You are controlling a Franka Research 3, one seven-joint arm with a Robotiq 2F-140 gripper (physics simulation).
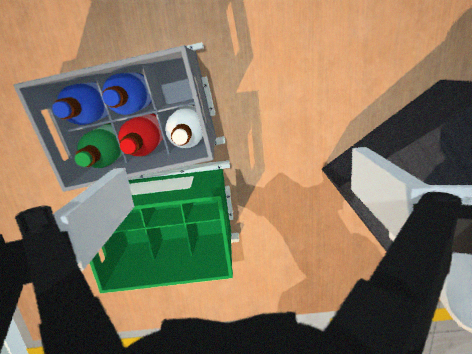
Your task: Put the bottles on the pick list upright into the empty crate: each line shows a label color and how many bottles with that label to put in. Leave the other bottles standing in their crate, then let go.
Labels:
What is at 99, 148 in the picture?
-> A green bottle.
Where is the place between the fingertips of my gripper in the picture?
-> At 238, 178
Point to a red bottle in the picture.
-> At 139, 136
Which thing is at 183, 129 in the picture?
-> A white bottle.

